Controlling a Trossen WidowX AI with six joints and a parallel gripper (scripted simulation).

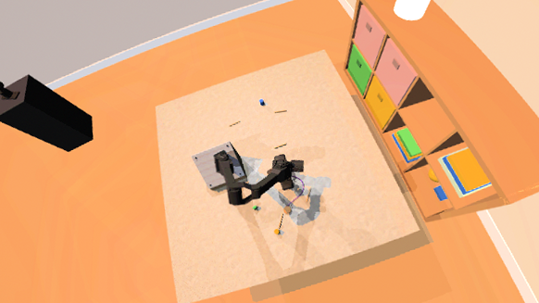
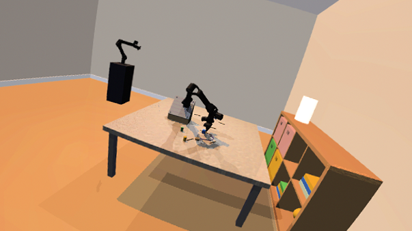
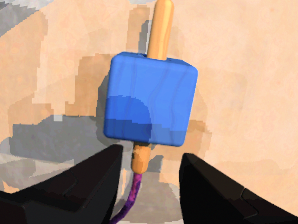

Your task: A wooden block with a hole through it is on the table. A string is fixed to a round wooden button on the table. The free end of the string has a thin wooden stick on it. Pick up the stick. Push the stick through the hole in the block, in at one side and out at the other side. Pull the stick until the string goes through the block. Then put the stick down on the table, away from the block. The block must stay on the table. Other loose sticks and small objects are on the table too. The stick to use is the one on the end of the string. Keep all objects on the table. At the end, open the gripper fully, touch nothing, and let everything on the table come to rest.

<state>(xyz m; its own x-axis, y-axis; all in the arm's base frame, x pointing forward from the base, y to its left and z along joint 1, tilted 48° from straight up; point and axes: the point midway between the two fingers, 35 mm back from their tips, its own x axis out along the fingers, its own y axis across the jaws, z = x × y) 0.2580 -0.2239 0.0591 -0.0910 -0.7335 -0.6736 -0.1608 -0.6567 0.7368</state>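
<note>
My gripper tip is 2 cm past the blue block and 1 cm above it. Also, from my gripper tip: thin wooden stick 1 cm behind, 1 cm below; green piece 22 cm behind, 9 cm to the right, 1 cm below; round wooden button 6 cm behind, 17 cm to the right, 2 cm below.
</note>
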